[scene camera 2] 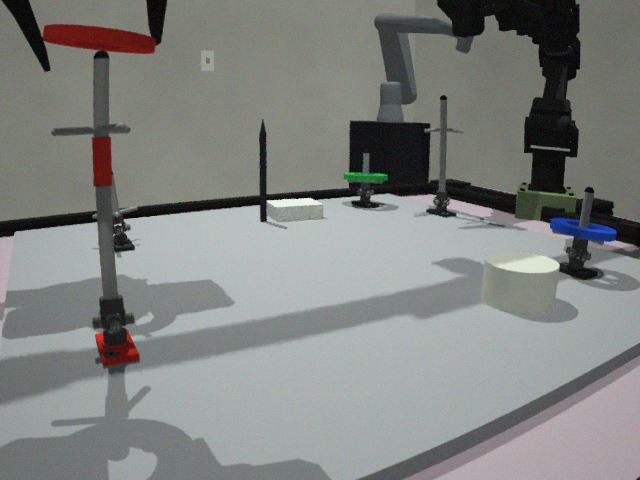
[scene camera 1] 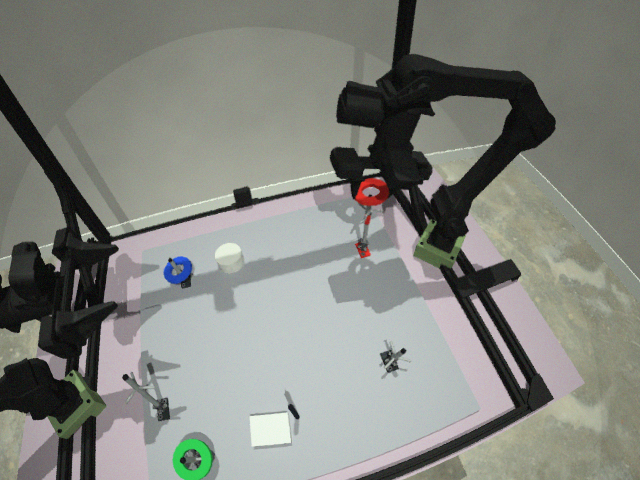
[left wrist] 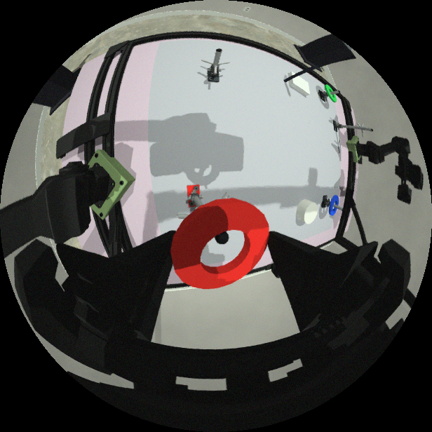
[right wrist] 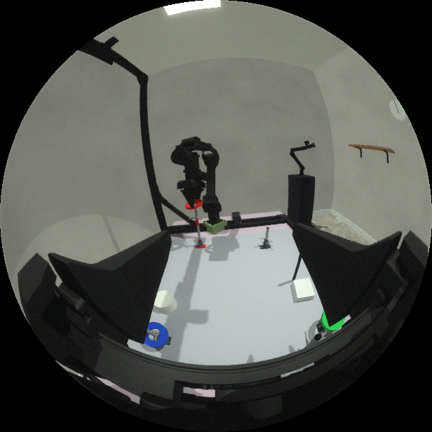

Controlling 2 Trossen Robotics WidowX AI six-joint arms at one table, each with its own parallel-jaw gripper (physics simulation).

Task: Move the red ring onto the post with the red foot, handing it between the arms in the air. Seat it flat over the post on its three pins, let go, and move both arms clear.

Labels:
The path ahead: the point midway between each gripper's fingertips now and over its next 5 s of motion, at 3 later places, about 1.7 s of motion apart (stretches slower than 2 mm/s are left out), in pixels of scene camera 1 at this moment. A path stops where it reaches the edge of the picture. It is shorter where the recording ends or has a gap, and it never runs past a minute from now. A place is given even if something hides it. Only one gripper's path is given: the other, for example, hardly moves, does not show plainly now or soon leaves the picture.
My left gripper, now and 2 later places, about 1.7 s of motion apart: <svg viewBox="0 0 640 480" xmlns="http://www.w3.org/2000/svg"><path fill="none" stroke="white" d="M370 197L368 207L371 189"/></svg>

